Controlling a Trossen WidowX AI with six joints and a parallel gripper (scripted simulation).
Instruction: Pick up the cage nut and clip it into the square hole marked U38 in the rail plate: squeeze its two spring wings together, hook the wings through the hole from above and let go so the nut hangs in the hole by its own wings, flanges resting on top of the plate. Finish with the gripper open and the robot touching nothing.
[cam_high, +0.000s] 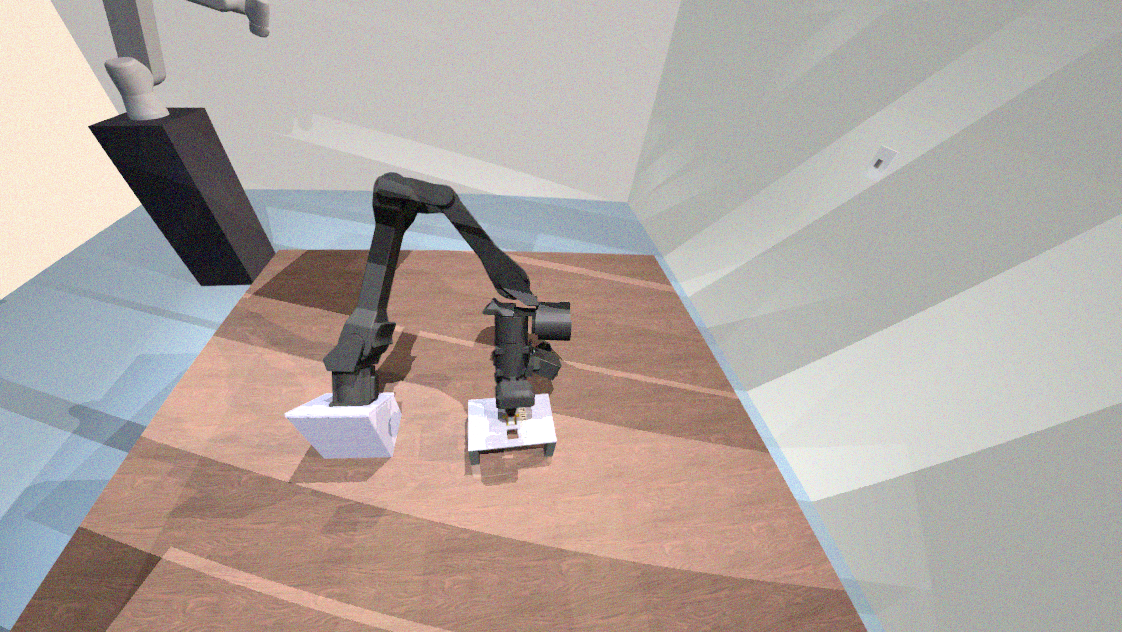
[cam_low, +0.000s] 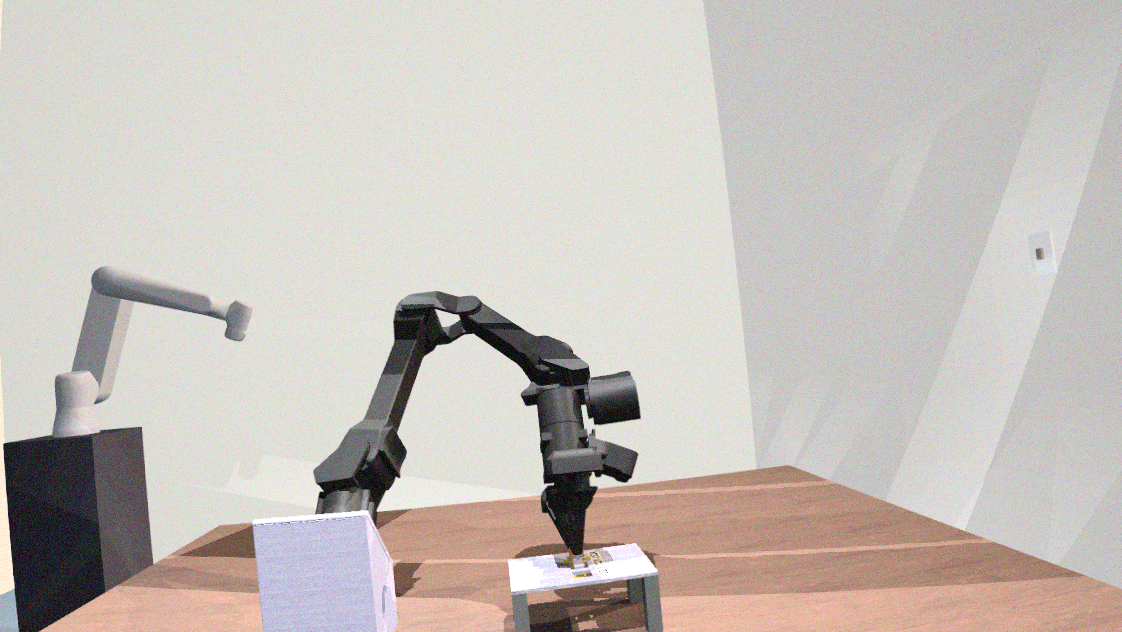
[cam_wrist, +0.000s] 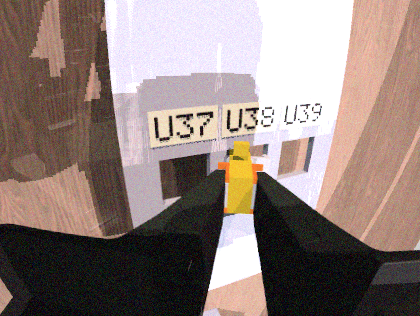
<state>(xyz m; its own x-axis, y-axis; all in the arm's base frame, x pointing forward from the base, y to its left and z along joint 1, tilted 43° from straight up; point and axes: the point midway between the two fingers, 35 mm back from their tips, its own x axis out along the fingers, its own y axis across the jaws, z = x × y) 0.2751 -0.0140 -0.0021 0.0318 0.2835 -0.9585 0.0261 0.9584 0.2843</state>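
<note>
Right now the cage nut is 10 mm below my gripper tip.
</note>
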